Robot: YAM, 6 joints.
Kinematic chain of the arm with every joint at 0, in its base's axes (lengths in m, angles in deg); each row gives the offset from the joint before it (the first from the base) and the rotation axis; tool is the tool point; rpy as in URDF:
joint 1: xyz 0 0 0.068 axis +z
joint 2: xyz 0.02 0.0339 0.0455 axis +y
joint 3: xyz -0.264 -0.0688 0 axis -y
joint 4: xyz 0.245 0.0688 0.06 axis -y
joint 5: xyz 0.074 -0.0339 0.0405 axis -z
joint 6: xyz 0.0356 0 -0.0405 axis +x
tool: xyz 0 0 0 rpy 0 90 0
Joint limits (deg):
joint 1: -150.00..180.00
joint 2: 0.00..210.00
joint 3: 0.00..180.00
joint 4: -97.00..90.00
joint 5: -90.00..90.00
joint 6: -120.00..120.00
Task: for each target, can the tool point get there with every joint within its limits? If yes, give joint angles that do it. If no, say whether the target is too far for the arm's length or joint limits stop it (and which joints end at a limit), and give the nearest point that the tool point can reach.
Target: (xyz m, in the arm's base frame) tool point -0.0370 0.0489 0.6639
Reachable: yes | joints 152.11 70.51 111.39 62.25 46.80 37.76
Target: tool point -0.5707 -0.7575 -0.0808
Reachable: no: too far | nearest point -0.3806 -0.5052 -0.0147 | short by 0.323 m
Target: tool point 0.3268 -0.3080 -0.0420
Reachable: yes | joints -44.26 156.20 104.82 -45.14 -12.24 4.75
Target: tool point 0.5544 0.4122 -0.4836
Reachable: no: too far | nearest point 0.3996 0.2971 -0.2807 | short by 0.280 m
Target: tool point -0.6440 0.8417 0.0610
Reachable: no: too far | nearest point -0.3920 0.5123 0.0819 | short by 0.415 m
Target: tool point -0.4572 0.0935 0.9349
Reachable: no: too far | nearest point -0.3125 0.0639 0.6633 | short by 0.309 m
